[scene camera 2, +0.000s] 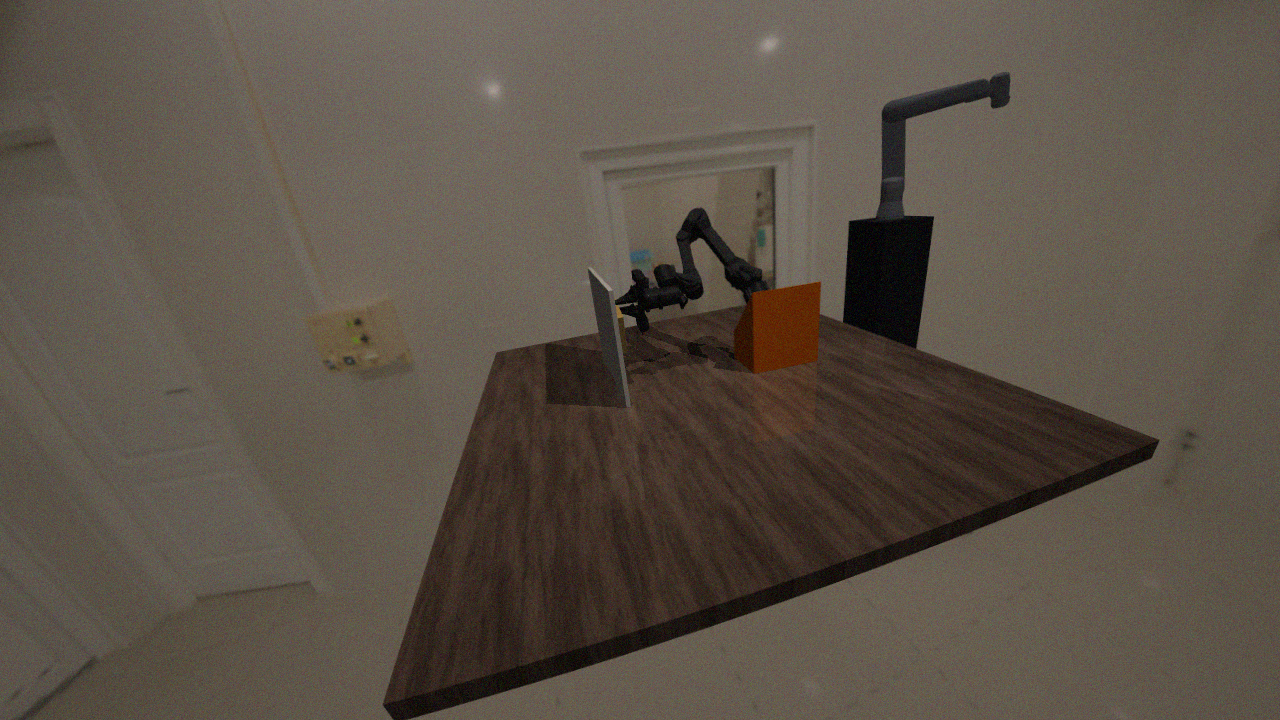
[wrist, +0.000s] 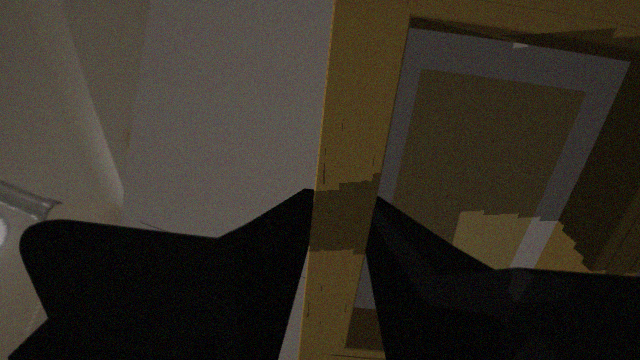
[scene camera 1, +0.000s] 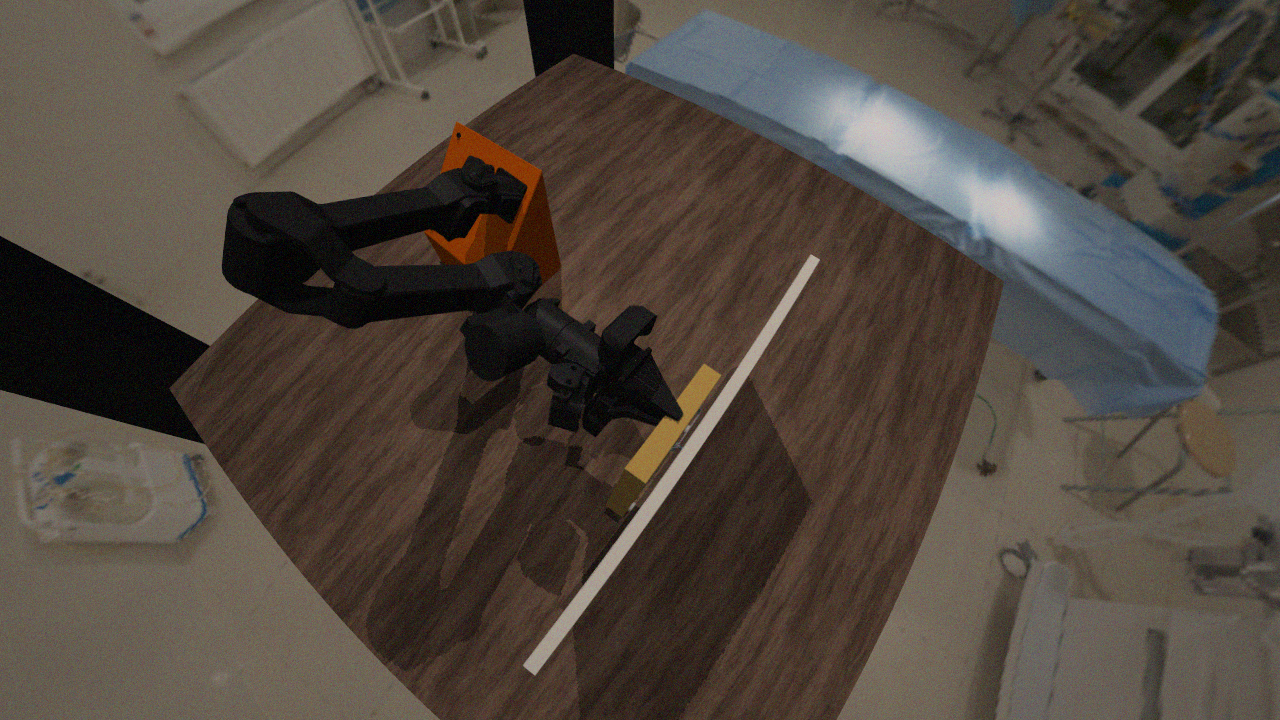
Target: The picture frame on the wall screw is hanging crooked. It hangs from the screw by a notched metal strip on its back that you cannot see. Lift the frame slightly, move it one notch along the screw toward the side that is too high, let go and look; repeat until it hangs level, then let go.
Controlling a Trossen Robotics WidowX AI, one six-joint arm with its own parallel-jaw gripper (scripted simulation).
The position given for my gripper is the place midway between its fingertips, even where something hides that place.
My gripper [scene camera 1: 677,422] carries a yellow picture frame [scene camera 1: 641,468].
